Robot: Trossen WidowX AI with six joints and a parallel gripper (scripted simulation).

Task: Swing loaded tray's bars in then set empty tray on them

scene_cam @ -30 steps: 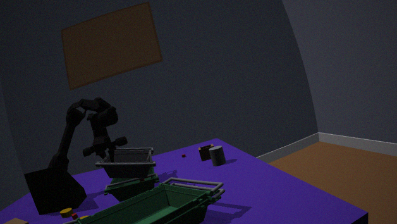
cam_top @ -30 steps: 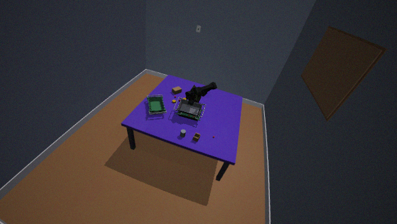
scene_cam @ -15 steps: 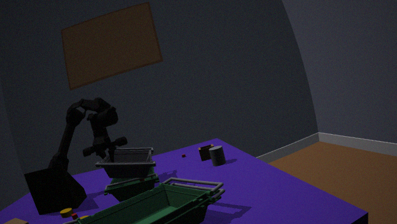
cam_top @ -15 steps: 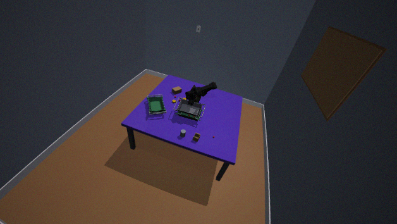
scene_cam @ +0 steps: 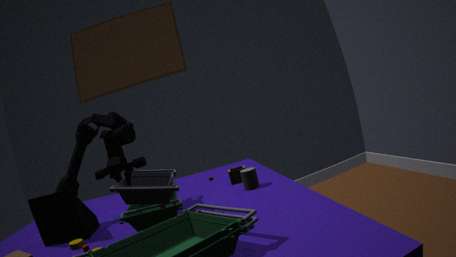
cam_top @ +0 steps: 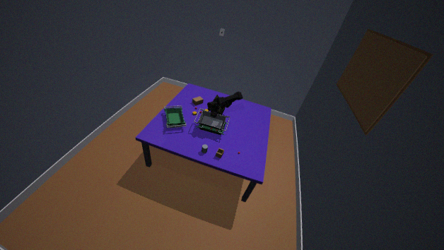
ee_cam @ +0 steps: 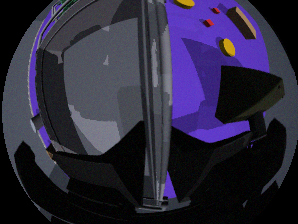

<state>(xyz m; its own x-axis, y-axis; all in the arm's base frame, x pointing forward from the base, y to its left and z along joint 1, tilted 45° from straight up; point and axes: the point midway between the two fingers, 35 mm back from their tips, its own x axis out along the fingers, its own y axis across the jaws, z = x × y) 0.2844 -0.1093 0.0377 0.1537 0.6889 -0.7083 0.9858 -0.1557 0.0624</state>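
My gripper tip is 8 cm short of the grey tray, 1 cm to the left of it and 1 cm below it. The rest, counted from my gripper tip: tan block 36 cm behind, 27 cm to the right, 8 cm below; then red block 35 cm ahead, 34 cm to the left, 10 cm below.
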